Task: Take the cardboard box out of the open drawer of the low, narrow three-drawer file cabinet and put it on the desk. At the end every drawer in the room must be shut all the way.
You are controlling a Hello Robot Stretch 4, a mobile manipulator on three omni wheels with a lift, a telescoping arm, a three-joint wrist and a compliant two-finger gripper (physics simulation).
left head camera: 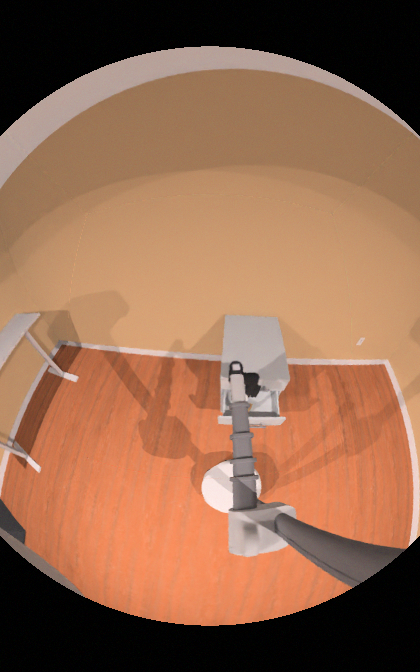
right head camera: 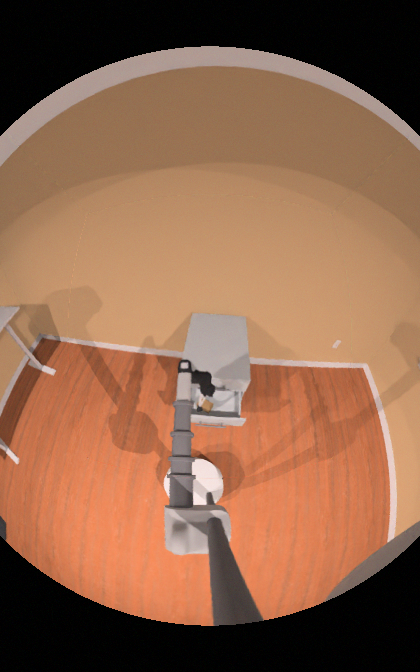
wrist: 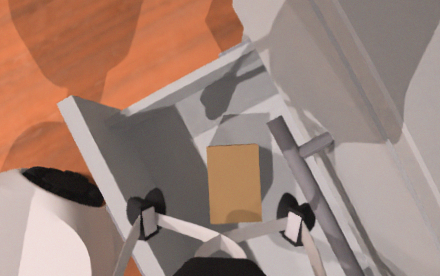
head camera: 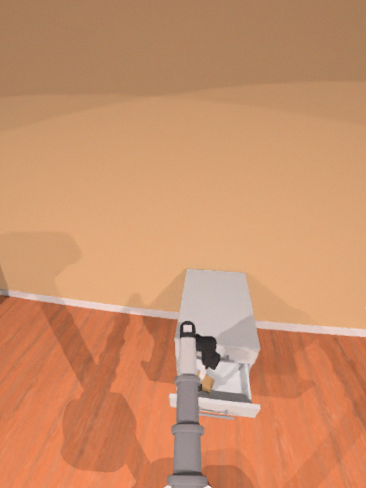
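The low grey-white file cabinet point(head camera: 217, 305) point(left head camera: 252, 340) point(right head camera: 220, 340) point(wrist: 350, 100) stands against the wall. One drawer point(head camera: 250, 410) point(right head camera: 235, 421) point(wrist: 86, 145) is pulled out, below the bar handle point(wrist: 306, 182) of a shut drawer. The brown cardboard box point(head camera: 207, 383) point(right head camera: 206, 405) point(wrist: 234, 183) lies in the open drawer. My gripper point(wrist: 221, 207) is open and empty over the drawer, its fingertips apart on both sides of the box's near end in the wrist view. Part of a white desk point(left head camera: 17, 330) point(right head camera: 7, 315) shows at the far left.
The telescoping arm point(head camera: 187, 405) point(left head camera: 242, 445) point(right head camera: 181, 445) reaches out over the drawer's left side. A round white shape point(left head camera: 215, 487) point(right head camera: 207, 482) lies below the arm. The desk's legs point(left head camera: 45, 354) point(right head camera: 22, 347) stand at the left. The wall is directly behind the cabinet.
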